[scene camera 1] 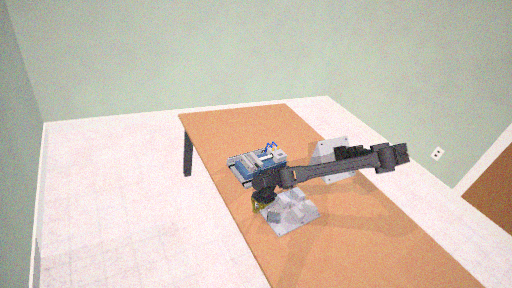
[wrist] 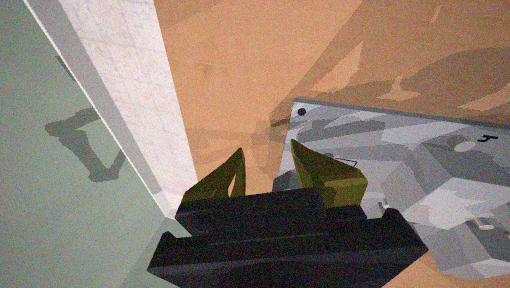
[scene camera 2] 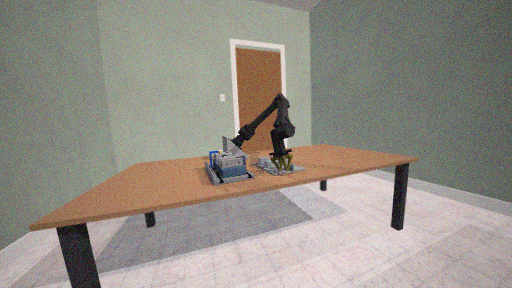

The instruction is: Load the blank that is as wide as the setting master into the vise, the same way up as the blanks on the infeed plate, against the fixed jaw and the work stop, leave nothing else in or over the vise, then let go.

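Frame: origin at the arm's base, x back, y right, z up, level; millimetres.
Seen in the pictures: gripper, fingertip midpoint: (scene camera 1: pixel 257 210) (wrist: pixel 266 148) (scene camera 2: pixel 284 171); arm's base, link origin: (scene camera 1: pixel 340 157) (scene camera 2: pixel 234 145).
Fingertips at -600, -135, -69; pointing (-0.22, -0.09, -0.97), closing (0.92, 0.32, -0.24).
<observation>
Pixels of each thing's middle, then the offset from my fingertips to it, as dx, dy, dz. "pt": a spot on its surface instead. Level surfaces: height alone.
- infeed plate, body centre: (wrist: pixel 391 193) (scene camera 1: pixel 288 210) (scene camera 2: pixel 277 166) +149, -34, -15
- small dark grey block, body centre: (wrist: pixel 296 194) (scene camera 1: pixel 273 218) +49, -60, +1
- grey vise, body centre: (scene camera 1: pixel 261 162) (scene camera 2: pixel 226 164) +151, +258, +30
- blue zigzag piece, surface spot: (scene camera 1: pixel 271 145) pt +251, +333, +65
- table, surface height: dz -19
My gripper (scene camera 1: pixel 257 205) (scene camera 2: pixel 282 168) (wrist: pixel 266 148) is partly open and empty, low at the infeed plate's edge. In the wrist view one finger is over the table and the other over the infeed plate (scene camera 1: pixel 285 229) (wrist: pixel 325 111). A small dark grey block (scene camera 1: pixel 273 216) (wrist: pixel 283 181) is on the plate, partly hidden behind the right finger. Several light grey blanks stand farther in, one of them (wrist: pixel 406 181) right of the fingers. The blue and grey vise (scene camera 1: pixel 242 173) (scene camera 2: pixel 233 171) stands beside the plate. I cannot tell which block is the setting master, or compare widths.
A light grey slanted panel (scene camera 1: pixel 325 151) (scene camera 2: pixel 230 146) stands near the arm base. A blue zigzag piece (scene camera 1: pixel 271 145) stands up at the vise's far end. The arm's forearm passes close to the vise. The long edge of the table (scene camera 1: pixel 350 237) lies close beside the gripper.
</observation>
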